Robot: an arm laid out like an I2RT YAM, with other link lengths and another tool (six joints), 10 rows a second.
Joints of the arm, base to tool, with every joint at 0 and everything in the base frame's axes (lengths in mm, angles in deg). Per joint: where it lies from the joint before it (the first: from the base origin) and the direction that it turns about. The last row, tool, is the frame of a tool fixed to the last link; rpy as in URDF.
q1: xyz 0 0 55.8 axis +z
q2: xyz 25 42.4 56.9 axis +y
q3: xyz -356.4 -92.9 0 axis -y
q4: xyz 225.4 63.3 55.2 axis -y
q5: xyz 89.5 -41 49 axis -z
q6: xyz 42.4 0 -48.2 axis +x
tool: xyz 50 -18 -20 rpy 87.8 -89.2 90
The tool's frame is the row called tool.
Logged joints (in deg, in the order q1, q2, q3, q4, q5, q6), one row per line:
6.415, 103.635, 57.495, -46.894, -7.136, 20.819
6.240, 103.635, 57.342, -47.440, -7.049, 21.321
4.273, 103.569, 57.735, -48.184, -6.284, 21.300
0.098, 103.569, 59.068, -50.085, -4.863, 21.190
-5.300, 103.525, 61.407, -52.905, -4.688, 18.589
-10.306, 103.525, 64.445, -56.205, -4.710, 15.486
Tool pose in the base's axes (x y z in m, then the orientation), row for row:
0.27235, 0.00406, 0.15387, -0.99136, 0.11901, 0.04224, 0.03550
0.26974, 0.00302, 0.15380, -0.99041, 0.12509, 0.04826, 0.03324
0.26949, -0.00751, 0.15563, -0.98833, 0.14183, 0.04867, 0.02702
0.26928, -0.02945, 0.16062, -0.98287, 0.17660, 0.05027, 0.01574
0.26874, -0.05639, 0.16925, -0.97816, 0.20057, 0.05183, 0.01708
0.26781, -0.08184, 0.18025, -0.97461, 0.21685, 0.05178, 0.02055
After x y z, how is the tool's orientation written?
As a quaternion, x y z w.
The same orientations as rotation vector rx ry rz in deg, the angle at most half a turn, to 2 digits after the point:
-174.52, 20.95, 7.44
-174.60, 22.05, 8.51
-174.90, 25.10, 8.61
-175.17, 31.47, 8.96
-174.18, 35.72, 9.23
-173.17, 38.53, 9.20

